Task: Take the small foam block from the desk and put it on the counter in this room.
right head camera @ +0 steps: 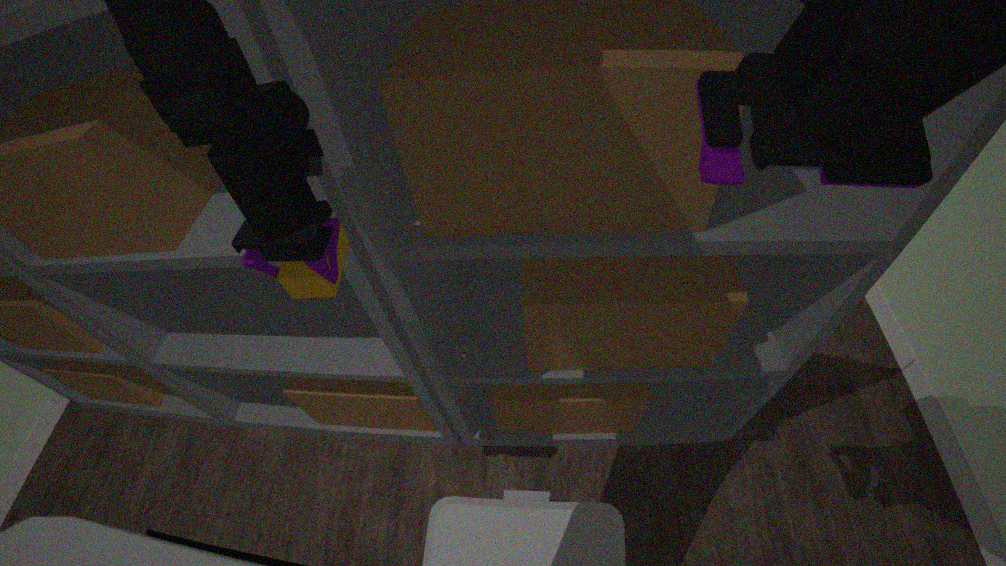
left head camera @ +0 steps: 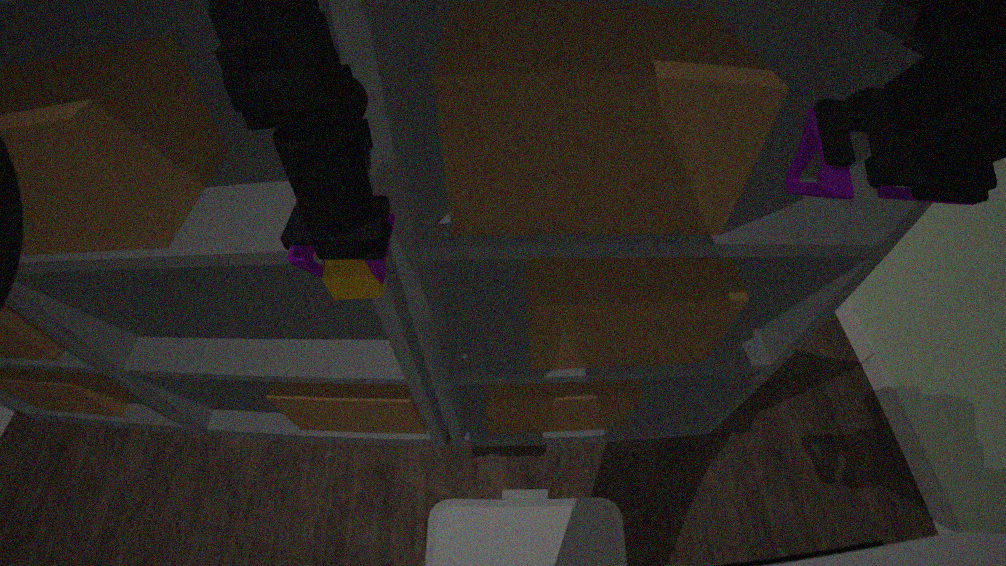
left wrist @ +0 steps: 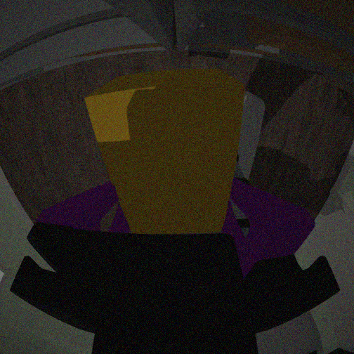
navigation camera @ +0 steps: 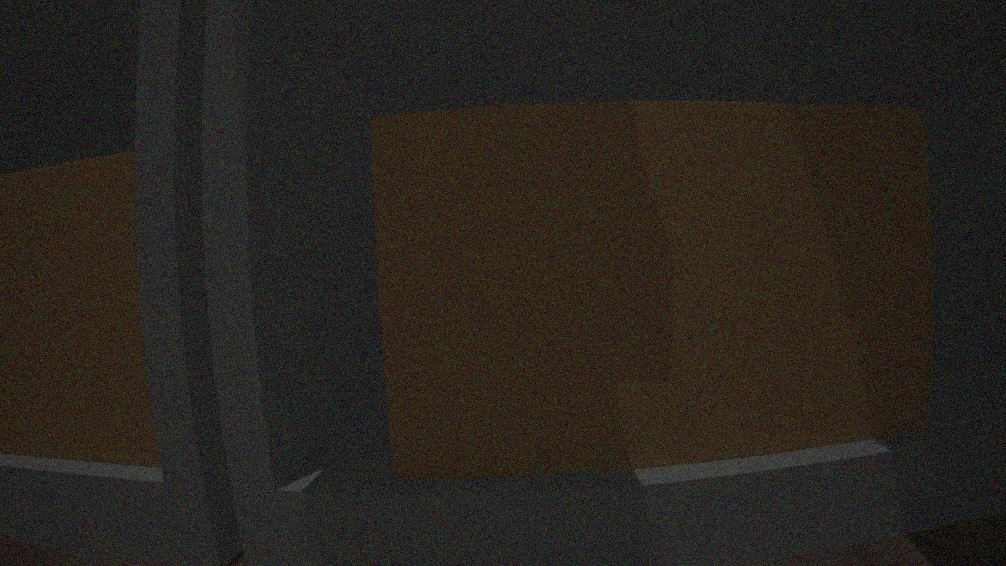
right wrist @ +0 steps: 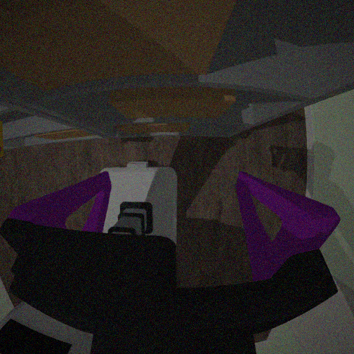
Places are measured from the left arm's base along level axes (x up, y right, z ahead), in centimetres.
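Pixels of known places: left gripper, fingertip midpoint: (right head camera: 313, 280) (left head camera: 357, 279); right gripper, fingertip midpoint: (right head camera: 763, 174) (left head camera: 834, 188).
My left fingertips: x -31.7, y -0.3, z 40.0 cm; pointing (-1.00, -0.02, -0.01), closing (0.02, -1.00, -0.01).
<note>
Ahead of a thing's pixels: the offset from my left fingertips to its top centre. "pt": to the spot under its first point.
The yellow foam block {dx +3.9, dy -0.2, dz +2.5 cm} (left head camera: 353, 280) (right head camera: 307, 280) (left wrist: 175, 155) is held between the purple fingers of my left gripper (left head camera: 344, 271) (right head camera: 298, 271) (left wrist: 174, 177). It is in the air, in front of the grey shelf unit's upright in both head camera views. My right gripper (right wrist: 173, 178) is open with its fingers wide apart and no object between them. In both head camera views it hangs at the upper right, in front of the shelf unit. The block's near end is hidden by the gripper body in the left wrist view. The desk and the counter cannot be made out in these views.
A grey shelf unit (left head camera: 562, 246) (right head camera: 562, 244) (navigation camera: 228, 211) with several brown boxes {pt dx +5.1, dy +23.0, dz +17.1 cm} (left head camera: 548, 154) (right head camera: 534, 154) (navigation camera: 520, 281) stands close in front. A pale green wall (left head camera: 935, 295) (right head camera: 942, 281) is at the right. The robot's white base (left head camera: 499, 531) (right head camera: 492, 531) is at the bottom.
</note>
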